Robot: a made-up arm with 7 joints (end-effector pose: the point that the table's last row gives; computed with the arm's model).
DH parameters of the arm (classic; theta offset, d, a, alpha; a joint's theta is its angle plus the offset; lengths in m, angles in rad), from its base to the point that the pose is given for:
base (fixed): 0 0.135 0.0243 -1.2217
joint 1: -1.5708 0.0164 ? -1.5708
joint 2: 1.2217 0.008 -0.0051 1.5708
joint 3: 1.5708 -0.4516 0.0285 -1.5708
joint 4: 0 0.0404 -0.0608 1.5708
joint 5: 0 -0.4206 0.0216 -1.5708
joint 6: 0 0.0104 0.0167 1.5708
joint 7: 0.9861 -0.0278 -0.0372 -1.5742
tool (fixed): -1.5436 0.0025 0 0
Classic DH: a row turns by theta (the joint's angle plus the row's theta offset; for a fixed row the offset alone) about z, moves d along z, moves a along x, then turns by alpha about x.
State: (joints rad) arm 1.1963 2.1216 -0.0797 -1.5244 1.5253 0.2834 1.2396
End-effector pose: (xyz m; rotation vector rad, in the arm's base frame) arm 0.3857 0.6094 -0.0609 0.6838 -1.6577 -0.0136
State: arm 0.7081 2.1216 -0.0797 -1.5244 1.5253 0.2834 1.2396
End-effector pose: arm 0.5276 0.5358 0.1414 0.5727 -2.1526 0.0256
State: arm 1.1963 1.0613 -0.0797 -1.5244 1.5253 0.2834 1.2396
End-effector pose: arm -0.0862 0.5662 -0.2741 1.1268 -1.4465 1.1039
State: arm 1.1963 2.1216 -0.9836 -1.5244 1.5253 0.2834 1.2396
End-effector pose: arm -0.0364 0.6881 -0.0405 0.9450 -0.7504 -0.1501
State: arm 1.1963 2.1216 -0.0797 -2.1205 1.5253 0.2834 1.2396
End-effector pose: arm 0.3228 0.3558 -0.1278 0.1544 -1.4422 0.2900
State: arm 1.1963 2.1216 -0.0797 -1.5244 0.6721 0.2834 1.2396
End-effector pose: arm 0.3489 0.5937 -0.0805 0.1978 -1.5155 -0.8381
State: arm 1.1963 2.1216 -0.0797 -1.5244 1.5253 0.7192 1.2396
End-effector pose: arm 0.3712 0.6186 -0.0715 0.8574 -1.2301 -0.0745
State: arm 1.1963 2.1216 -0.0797 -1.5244 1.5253 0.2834 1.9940
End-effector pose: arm 0.4058 0.6258 -0.0519 1.2476 -1.6699 0.6307
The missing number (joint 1, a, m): 0.0361
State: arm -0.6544 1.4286 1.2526 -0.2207 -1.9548 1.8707 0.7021
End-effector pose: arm 0.1946 0.8768 0.1554 1.8669 0.0744 0.0387
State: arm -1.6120 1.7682 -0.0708 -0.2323 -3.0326 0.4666 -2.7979
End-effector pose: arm 0.1317 0.8471 0.5055 -1.5439 1.6617 1.0481
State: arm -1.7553 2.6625 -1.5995 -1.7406 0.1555 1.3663 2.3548
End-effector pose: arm 0.0621 0.6137 0.4197 -2.1250 1.6063 -0.2663
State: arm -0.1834 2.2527 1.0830 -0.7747 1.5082 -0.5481 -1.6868
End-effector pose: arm -0.0070 0.4766 0.9254 -2.1738 0.4182 1.5599
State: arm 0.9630 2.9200 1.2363 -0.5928 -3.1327 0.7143 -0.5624
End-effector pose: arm 0.7589 0.0979 0.6604 1.1052 2.8540 0.5005
